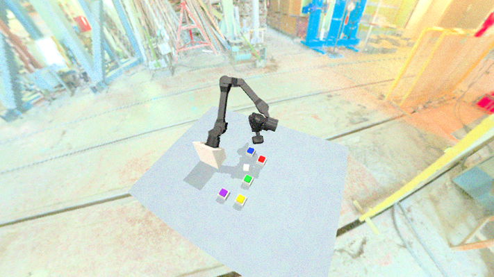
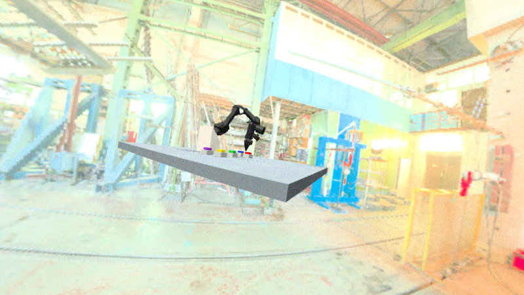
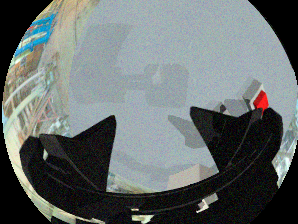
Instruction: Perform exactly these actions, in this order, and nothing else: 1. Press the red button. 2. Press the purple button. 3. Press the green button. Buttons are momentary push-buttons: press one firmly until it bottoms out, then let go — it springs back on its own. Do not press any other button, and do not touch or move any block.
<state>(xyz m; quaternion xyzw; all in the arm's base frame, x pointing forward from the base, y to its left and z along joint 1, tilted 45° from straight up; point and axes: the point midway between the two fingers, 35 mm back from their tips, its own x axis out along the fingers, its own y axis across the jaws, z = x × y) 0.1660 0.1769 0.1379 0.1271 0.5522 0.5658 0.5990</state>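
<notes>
Now: the red button 14 cm to the right of my gripper tip, 11 cm ahead of it and 3 cm below it. The rest, counted from my gripper tip: green button (29 cm to the right, 10 cm ahead, 3 cm below); then purple button (41 cm to the right, 3 cm below, 2 cm ahead); then blue button (11 cm to the right, 3 cm below, 3 cm ahead).
</notes>
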